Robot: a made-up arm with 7 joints.
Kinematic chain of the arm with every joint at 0, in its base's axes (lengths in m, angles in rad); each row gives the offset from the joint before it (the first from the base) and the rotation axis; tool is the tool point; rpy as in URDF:
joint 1: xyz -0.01 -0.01 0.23 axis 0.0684 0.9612 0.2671
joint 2: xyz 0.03 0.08 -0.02 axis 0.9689 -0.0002 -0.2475
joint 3: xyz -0.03 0 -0.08 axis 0.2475 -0.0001 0.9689
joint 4: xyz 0.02 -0.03 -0.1 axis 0.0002 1 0
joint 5: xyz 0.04 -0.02 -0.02 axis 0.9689 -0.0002 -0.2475
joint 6: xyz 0.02 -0.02 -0.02 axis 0.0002 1 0
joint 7: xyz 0.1 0.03 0 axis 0.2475 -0.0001 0.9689
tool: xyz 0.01 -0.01 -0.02 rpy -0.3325 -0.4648 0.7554
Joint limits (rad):
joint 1: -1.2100..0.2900
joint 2: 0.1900..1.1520
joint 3: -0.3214..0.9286
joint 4: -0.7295..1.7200
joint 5: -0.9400..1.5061
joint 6: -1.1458..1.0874
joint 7: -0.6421..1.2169
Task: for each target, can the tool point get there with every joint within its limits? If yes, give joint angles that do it. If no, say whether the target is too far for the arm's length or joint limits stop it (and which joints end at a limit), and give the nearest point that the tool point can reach.
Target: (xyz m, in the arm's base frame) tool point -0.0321 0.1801 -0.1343
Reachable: yes | joints 0.1732 0.3187 0.3274 1.0224 0.5096 0.2084 -0.2812
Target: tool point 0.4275 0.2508 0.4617
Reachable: no: too far | nearest point 0.3188 0.2238 0.3784 | short by 0.140 m
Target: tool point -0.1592 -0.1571 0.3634
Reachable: no: joint limits stop it (at a limit: joint 1, joint 2, joint 3, joint 4) | nearest point 0.0952 -0.0717 0.2601 | short by 0.288 m
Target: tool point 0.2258 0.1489 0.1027
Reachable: yes | joints -0.1783 0.7391 -0.0268 -0.4523 1.1359 0.5130 0.2026
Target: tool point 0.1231 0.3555 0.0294
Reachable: yes | joints -0.3148 1.0145 0.0935 1.3236 1.2586 0.3144 -0.0544
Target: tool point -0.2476 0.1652 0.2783
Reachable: no: joint limits stop it (at a limit: joint 1, joint 2, joint 3, joint 4, joint 6) | nearest point -0.1875 0.3079 0.1467 | short by 0.203 m
